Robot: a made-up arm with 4 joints. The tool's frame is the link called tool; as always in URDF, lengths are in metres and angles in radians. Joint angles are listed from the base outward. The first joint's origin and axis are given. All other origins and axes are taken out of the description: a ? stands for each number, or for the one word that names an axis. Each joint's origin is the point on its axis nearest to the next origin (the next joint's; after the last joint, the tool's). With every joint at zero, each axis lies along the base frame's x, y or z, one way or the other. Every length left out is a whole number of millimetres.
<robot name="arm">
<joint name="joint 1" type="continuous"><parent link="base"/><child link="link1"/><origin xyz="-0.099 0 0.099" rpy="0 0 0"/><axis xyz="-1 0 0"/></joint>
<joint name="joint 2" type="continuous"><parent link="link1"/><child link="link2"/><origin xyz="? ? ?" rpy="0 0 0"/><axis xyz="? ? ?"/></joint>
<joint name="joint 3" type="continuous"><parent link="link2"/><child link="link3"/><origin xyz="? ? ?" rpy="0 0 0"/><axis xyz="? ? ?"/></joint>
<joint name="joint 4" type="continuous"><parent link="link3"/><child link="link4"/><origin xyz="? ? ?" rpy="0 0 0"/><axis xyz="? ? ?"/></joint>
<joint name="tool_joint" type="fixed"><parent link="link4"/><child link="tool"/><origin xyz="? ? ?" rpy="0 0 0"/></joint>
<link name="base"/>
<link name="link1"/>
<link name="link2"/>
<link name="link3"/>
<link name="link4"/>
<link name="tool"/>
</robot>
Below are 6 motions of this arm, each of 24 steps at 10 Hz.
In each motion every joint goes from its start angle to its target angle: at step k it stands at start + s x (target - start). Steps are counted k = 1, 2, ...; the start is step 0. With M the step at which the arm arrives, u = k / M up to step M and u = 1 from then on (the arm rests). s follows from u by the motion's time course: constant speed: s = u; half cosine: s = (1 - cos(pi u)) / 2; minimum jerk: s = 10 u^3 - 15 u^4 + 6 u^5.
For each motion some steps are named. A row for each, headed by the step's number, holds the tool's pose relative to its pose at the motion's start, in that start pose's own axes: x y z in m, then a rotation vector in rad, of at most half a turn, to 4 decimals.
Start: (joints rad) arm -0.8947 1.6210 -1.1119 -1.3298
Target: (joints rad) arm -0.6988 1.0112 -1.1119 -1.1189
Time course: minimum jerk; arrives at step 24
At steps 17, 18, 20, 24:
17: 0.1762 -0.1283 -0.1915 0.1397 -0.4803 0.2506
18: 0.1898 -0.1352 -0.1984 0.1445 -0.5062 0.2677
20: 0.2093 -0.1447 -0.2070 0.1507 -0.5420 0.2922
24: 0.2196 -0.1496 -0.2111 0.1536 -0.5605 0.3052

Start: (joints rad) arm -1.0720 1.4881 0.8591 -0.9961
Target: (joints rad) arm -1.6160 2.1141 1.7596 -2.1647
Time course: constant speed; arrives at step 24
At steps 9, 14, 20, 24:
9: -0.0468 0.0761 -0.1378 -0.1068 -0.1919 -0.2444
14: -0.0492 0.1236 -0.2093 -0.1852 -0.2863 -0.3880
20: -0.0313 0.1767 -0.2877 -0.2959 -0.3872 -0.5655
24: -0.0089 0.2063 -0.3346 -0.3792 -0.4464 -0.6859

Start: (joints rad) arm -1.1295 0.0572 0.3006 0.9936
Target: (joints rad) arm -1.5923 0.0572 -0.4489 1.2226
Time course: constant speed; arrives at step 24
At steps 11, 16, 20, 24:
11: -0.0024 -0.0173 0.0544 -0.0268 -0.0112 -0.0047
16: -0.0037 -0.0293 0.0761 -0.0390 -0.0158 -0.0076
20: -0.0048 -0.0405 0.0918 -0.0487 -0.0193 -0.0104
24: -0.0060 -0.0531 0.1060 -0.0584 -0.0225 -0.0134

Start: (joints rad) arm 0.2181 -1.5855 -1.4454 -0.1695
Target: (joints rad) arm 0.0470 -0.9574 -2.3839 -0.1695
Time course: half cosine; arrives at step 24
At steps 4, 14, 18, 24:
4: -0.0109 0.0266 0.0054 -0.0628 -0.0083 -0.0428
14: -0.0415 0.2871 0.0293 -0.5626 0.0314 -0.4134
18: -0.0163 0.3973 0.0296 -0.7430 0.1034 -0.5578
24: 0.0126 0.4667 0.0279 -0.8533 0.1682 -0.6477

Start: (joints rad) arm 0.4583 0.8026 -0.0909 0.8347
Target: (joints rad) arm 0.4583 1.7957 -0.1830 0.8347
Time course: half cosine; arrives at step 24
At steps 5, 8, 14, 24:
5: -0.0031 -0.0336 -0.0366 -0.0095 -0.0758 0.0691
8: 0.0009 -0.0813 -0.0886 -0.0229 -0.1846 0.1660
14: 0.0567 -0.1983 -0.2166 -0.0561 -0.4721 0.4098
24: 0.1677 -0.2923 -0.3197 -0.0844 -0.7613 0.6383

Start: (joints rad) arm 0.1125 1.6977 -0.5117 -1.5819
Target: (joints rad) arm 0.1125 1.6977 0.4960 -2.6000
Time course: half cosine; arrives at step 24
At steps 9, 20, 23, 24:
9: 0.0000 0.0272 -0.0233 -0.0032 0.0000 0.0000
20: 0.0000 0.0972 -0.0400 -0.0097 0.0000 0.0000
23: 0.0000 0.1045 -0.0392 -0.0104 0.0000 0.0000
24: 0.0000 0.1050 -0.0391 -0.0104 0.0000 0.0000

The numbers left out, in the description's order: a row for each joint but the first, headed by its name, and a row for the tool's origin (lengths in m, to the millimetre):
joint 2: xyz 0 -0.039 0.285, axis 0 -1 0
joint 3: xyz -0.497 0 0.047, axis 1 0 0
joint 4: xyz 0 -0.074 0.09, axis 1 0 0
tool: xyz 0 -0.129 -0.002

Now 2 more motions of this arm.
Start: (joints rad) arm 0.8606 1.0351 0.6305 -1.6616
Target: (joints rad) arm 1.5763 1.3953 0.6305 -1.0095
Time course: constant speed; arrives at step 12
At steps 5, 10, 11, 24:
5: 0.0478 0.0250 -0.0727 0.1369 -0.3018 0.0509
10: 0.1360 0.0481 -0.1391 0.3004 -0.5941 0.2021
11: 0.1580 0.0535 -0.1496 0.3351 -0.6488 0.2447
24: 0.1812 0.0593 -0.1590 0.3702 -0.7019 0.2913

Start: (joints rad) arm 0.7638 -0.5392 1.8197 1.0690
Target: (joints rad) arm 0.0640 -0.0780 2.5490 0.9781
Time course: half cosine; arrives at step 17
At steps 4, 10, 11, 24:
4: 0.0049 0.0227 0.0314 0.1630 0.0682 -0.0309
10: 0.0376 0.0787 0.1399 0.8159 0.3032 -0.1598
11: 0.0443 0.0843 0.1558 0.9292 0.3394 -0.1826
24: 0.0670 0.0968 0.2026 1.2971 0.4504 -0.2566

